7 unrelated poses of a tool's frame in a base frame.
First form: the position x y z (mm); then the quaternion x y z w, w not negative.
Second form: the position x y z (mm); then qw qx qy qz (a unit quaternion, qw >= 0). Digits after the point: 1 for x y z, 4 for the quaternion.
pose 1, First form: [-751.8, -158.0, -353.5, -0.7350, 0.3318, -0.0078, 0.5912]
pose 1, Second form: [-751.8, -158.0, -353.5, 0.5912, -0.7350, 0.3318, -0.0078]
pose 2, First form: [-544.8, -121.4, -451.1, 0.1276, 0.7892, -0.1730, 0.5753]
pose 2, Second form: [-544.8, -121.4, -451.1, 0.5753, 0.1276, 0.7892, -0.1730]
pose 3, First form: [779.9, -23.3, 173.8, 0.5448, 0.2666, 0.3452, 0.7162]
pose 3, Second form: [779.9, -23.3, 173.8, 0.7162, 0.5448, 0.2666, 0.3452]
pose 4, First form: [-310.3, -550.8, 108.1, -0.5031, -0.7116, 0.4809, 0.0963]
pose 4, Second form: [-310.3, -550.8, 108.1, 0.0963, -0.5031, -0.7116, 0.4809]
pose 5, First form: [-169.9, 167.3, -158.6, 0.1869, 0.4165, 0.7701, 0.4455]
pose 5, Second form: [-169.9, 167.3, -158.6, 0.4455, 0.1869, 0.4165, 0.7701]
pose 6, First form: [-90.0, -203.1, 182.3, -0.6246, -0.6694, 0.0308, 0.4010]
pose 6, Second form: [-90.0, -203.1, 182.3, 0.4010, -0.6246, -0.6694, 0.0308]
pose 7, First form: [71.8, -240.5, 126.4, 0.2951, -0.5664, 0.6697, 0.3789]
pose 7, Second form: [71.8, -240.5, 126.4, 0.3789, 0.2951, -0.5664, 0.6697]
